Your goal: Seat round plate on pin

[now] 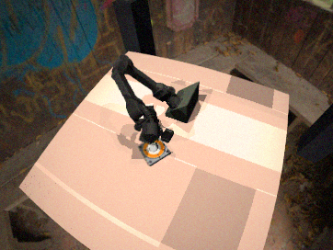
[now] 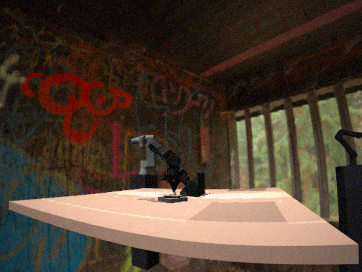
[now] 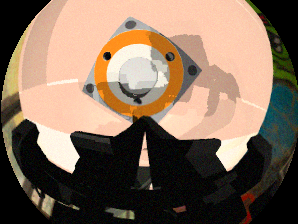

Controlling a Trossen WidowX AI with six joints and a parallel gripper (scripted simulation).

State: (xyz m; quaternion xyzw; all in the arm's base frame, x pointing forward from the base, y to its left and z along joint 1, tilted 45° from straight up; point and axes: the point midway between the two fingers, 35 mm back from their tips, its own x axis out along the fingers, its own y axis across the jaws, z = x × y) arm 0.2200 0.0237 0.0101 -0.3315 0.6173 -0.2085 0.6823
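Now: the grey square base 50 mm ahead of my gripper tip, 20 mm to the left of it and 20 mm below it.
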